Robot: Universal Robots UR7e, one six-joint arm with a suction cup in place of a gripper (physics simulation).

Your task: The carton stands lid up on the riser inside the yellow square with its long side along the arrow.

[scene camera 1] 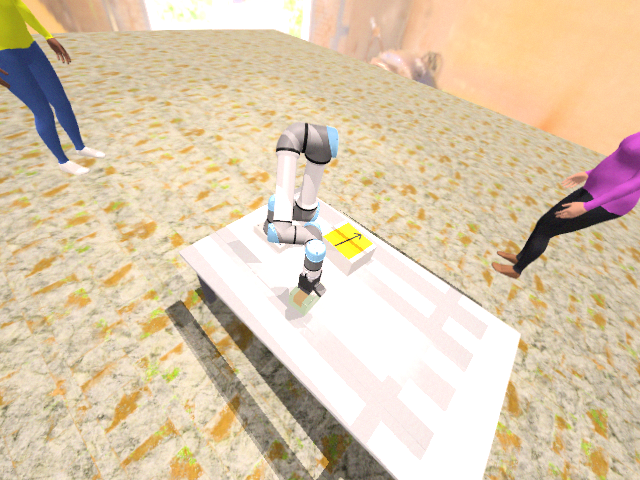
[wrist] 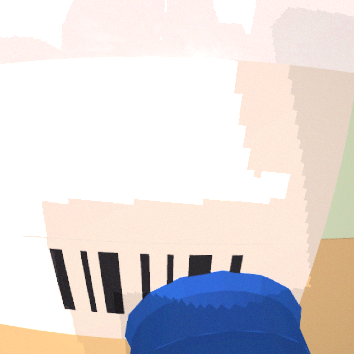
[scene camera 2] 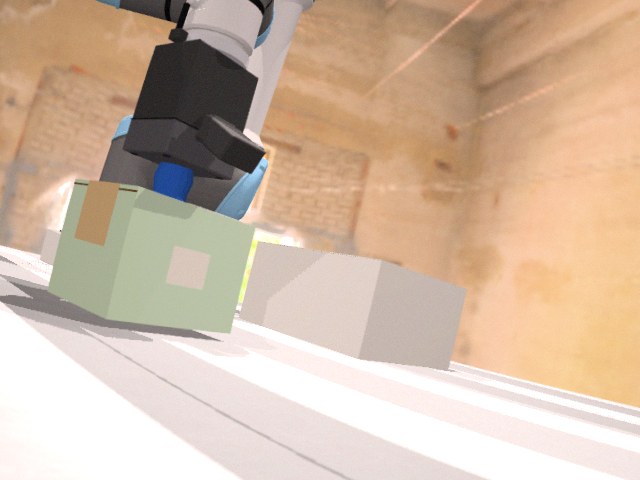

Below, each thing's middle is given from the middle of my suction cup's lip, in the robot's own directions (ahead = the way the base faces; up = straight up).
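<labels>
Riser [scene camera 2: 370,309]: 390 mm to the left of my suction cup, 10 mm behind it, 60 mm below it. Pale green carton [scene camera 2: 126,253]: 60 mm below my suction cup.
</labels>
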